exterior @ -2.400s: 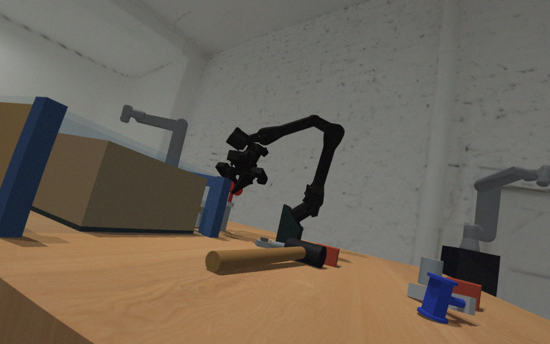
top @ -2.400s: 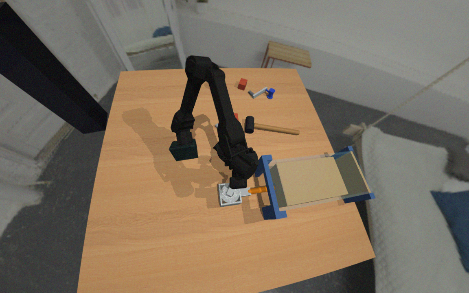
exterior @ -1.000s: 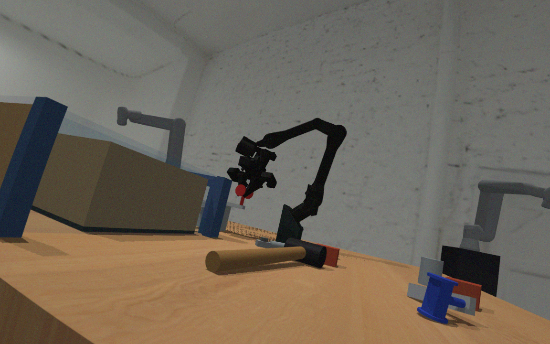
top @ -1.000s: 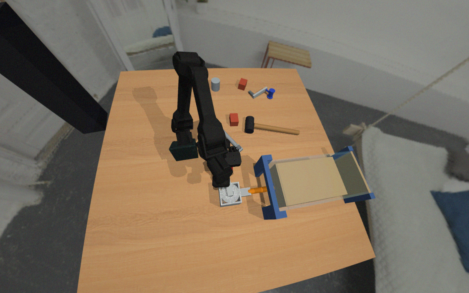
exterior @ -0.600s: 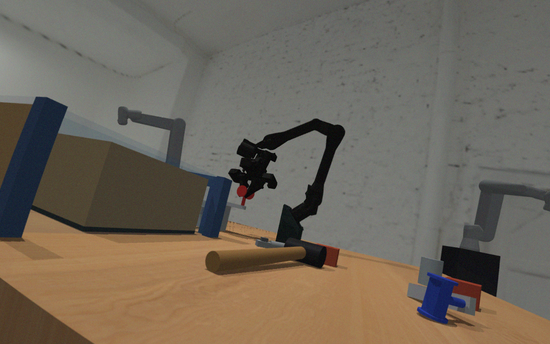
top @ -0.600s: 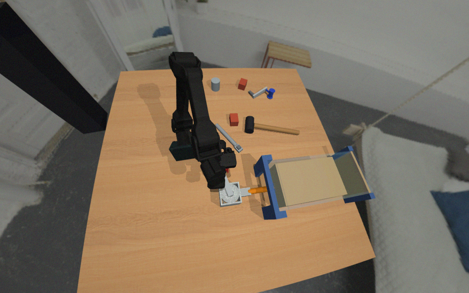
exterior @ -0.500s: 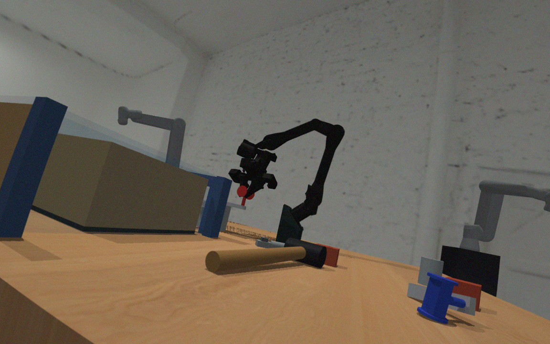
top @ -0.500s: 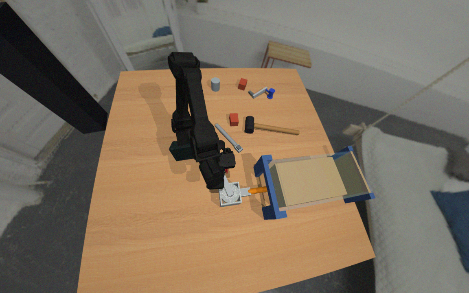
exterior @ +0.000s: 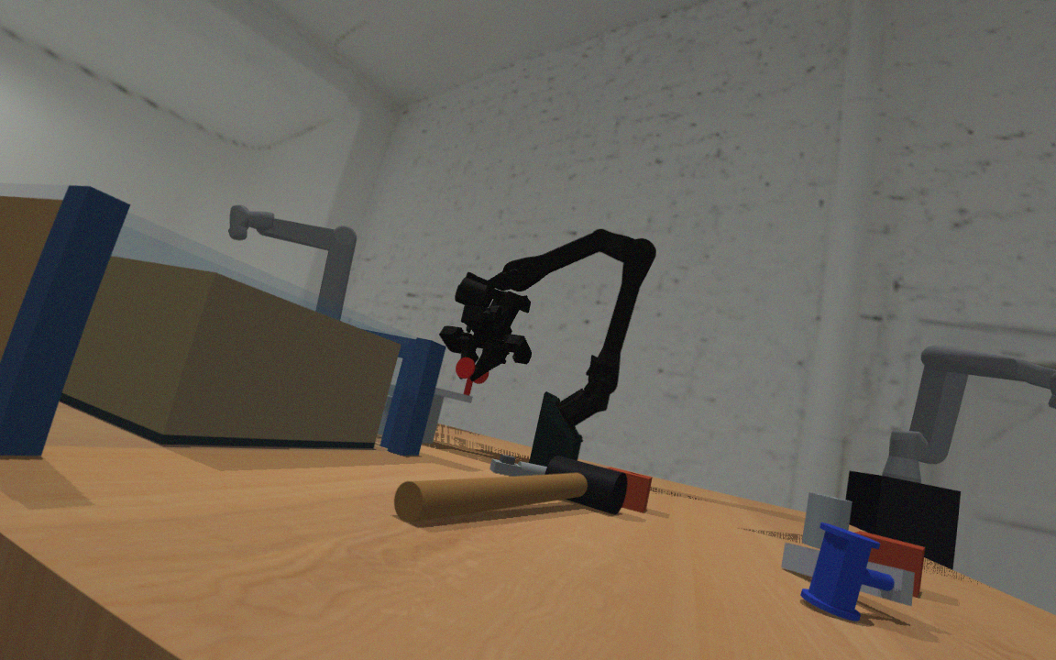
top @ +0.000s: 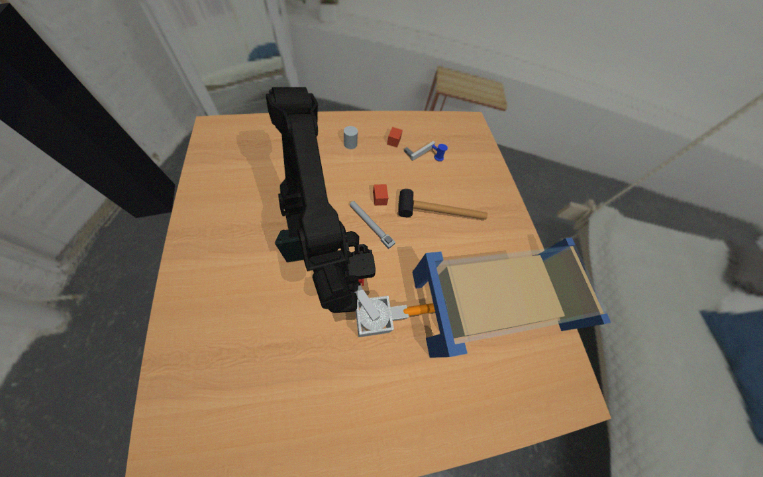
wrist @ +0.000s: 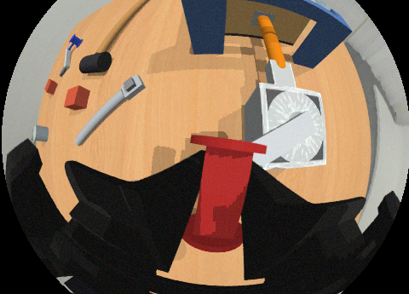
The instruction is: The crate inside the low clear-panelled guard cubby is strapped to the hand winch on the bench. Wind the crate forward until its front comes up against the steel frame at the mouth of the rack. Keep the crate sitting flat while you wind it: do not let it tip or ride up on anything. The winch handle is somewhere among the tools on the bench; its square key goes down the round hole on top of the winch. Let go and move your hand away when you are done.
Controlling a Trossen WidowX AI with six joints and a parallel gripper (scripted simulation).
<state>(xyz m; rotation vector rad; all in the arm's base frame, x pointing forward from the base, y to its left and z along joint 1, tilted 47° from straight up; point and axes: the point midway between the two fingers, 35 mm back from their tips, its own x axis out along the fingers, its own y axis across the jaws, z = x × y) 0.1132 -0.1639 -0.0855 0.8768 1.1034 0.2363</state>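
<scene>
Now: the red-knobbed winch handle 3 cm to the right of my gripper tip and 3 cm below it. Round my gripper tip: winch (10 cm to the right, 10 cm below, 1 cm ahead); then red knob (2 cm behind); then blue steel frame (18 cm ahead, 11 cm to the right, 2 cm below).
</scene>
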